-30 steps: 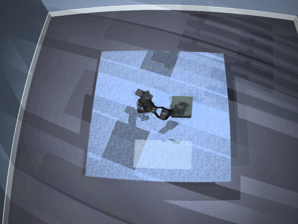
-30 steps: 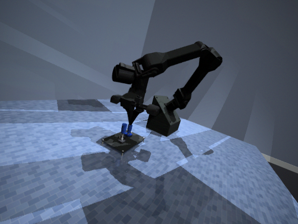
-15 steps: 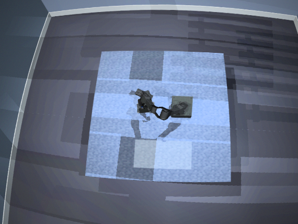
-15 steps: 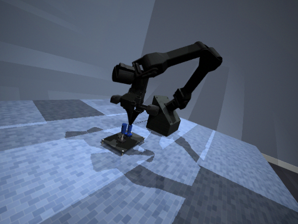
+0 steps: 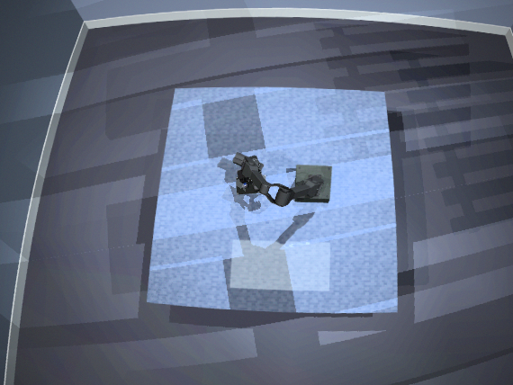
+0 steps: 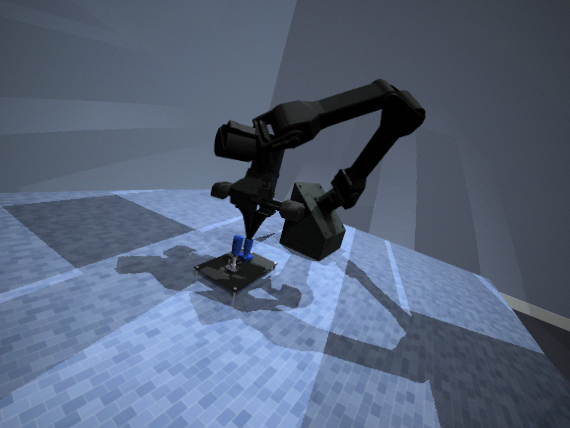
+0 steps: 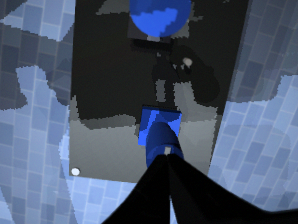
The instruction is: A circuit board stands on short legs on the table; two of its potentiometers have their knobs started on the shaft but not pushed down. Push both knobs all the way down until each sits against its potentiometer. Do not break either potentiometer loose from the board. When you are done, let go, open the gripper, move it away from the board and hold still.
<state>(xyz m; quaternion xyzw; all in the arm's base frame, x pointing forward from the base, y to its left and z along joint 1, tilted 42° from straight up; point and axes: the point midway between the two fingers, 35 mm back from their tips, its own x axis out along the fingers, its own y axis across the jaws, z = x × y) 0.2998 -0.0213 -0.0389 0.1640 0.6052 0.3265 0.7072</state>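
The knob lies 6 cm ahead of my gripper tip, 2 cm to the left of it and 1 cm above it.
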